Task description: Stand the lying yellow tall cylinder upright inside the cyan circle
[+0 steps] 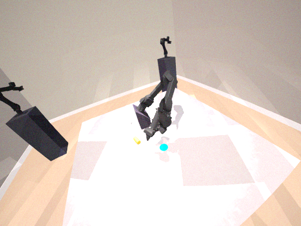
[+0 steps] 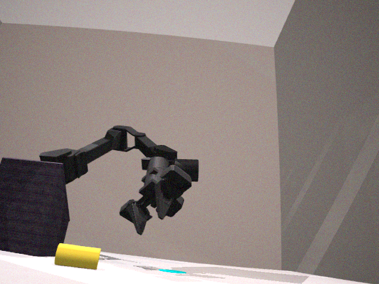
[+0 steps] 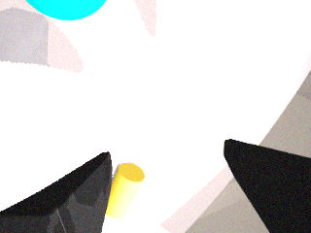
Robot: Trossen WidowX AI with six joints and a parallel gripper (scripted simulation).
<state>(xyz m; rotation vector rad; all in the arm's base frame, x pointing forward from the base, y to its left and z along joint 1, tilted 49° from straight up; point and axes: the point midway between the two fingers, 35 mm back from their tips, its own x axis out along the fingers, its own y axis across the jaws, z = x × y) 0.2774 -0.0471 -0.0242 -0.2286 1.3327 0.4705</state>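
Right now my gripper tip is 110 mm past the yellow cylinder, 70 mm to the left of it and 70 mm above it. The rest, counted from my gripper tip: cyan circle 80 mm below, 70 mm to the left, 60 mm ahead.
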